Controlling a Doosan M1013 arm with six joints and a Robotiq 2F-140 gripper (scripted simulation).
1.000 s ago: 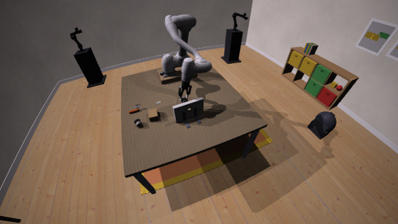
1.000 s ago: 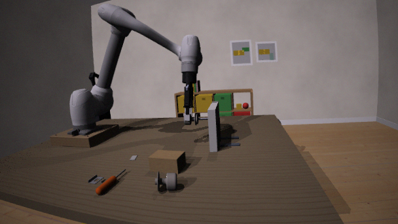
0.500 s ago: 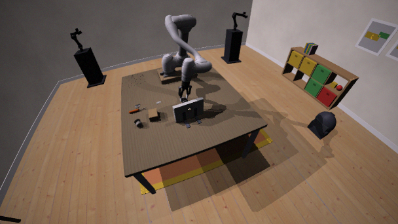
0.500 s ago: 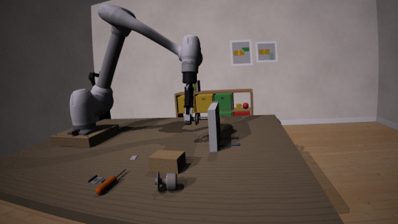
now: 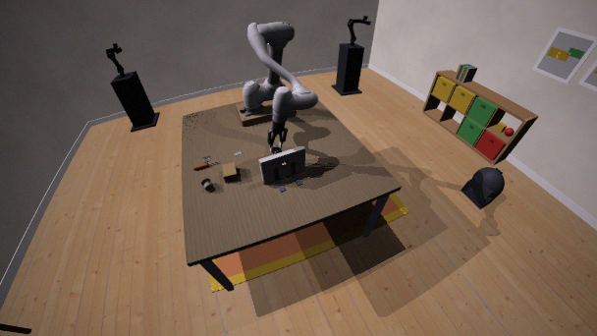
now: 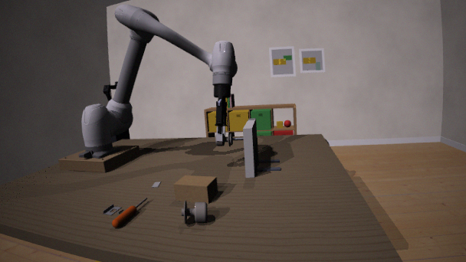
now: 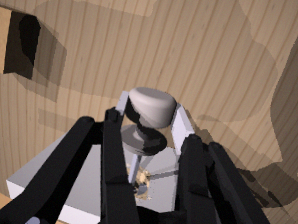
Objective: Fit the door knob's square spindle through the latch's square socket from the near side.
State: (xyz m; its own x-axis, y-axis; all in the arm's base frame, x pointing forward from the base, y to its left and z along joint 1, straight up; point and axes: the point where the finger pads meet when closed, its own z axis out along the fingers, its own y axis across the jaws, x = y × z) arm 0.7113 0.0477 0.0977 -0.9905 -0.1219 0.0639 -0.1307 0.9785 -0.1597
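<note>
The grey door panel is 130 mm ahead of my hand, 40 mm below it and 10 mm to the left of it. Round my hand: metal plate (260 mm to the right, 200 mm behind, 150 mm below); wooden block (340 mm to the right, 120 mm below, 10 mm ahead); screwdriver (510 mm to the right, 140 mm below, 140 mm behind).
</note>
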